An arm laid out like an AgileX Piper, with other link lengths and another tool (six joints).
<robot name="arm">
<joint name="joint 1" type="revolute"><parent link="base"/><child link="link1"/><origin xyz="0 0 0.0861"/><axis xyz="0 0 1"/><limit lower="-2.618" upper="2.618"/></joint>
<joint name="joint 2" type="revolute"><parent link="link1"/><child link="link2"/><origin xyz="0 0 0" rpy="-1.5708 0 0"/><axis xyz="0 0 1"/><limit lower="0" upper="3.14"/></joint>
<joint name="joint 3" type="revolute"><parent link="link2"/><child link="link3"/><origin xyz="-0.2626 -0.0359 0"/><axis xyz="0 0 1"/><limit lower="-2.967" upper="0"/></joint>
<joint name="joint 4" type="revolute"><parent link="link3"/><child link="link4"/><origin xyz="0.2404 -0.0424 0" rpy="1.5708 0 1.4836"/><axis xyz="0 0 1"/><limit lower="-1.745" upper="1.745"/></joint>
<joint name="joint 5" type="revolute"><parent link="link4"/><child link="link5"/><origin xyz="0 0 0" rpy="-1.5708 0 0"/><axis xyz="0 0 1"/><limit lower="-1.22" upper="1.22"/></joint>
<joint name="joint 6" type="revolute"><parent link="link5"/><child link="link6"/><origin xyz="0 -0.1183 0" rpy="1.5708 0 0"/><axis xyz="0 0 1"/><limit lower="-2.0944" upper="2.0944"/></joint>
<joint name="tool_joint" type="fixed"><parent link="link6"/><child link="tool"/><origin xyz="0.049 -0.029 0.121" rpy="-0.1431 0 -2.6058"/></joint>
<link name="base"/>
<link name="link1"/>
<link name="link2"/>
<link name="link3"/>
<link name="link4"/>
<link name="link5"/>
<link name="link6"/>
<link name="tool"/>
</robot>
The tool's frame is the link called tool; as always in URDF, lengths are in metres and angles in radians.
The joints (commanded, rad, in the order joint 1, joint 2, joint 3, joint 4, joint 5, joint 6), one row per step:
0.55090 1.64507 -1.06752 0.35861 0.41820 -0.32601
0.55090 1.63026 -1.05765 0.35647 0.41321 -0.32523
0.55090 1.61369 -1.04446 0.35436 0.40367 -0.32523
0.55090 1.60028 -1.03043 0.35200 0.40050 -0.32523
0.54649 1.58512 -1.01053 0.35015 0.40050 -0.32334
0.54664 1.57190 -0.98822 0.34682 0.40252 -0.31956
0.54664 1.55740 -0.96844 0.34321 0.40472 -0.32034
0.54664 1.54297 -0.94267 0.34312 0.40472 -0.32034
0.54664 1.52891 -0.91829 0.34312 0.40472 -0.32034
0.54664 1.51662 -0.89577 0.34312 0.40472 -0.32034
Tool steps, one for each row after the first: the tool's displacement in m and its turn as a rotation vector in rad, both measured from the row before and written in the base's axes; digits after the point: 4 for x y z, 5 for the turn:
-0.0008 -0.0012 0.0030 0.00309 -0.00926 -0.00113
-0.0006 -0.0015 0.0030 0.00354 -0.01229 -0.00196
-0.0023 -0.0021 0.0007 -0.00098 -0.00337 0.00012
-0.0037 -0.0044 -0.0010 -0.00296 0.00404 -0.00497
-0.0058 -0.0036 -0.0029 -0.00614 0.00972 -0.00054
-0.0049 -0.0034 -0.0015 -0.00659 0.00447 0.00298
-0.0063 -0.0039 -0.0034 -0.00596 0.00965 0.00004
-0.0060 -0.0037 -0.0031 -0.00536 0.00882 0.00000
-0.0056 -0.0034 -0.0031 -0.00532 0.00874 0.00000

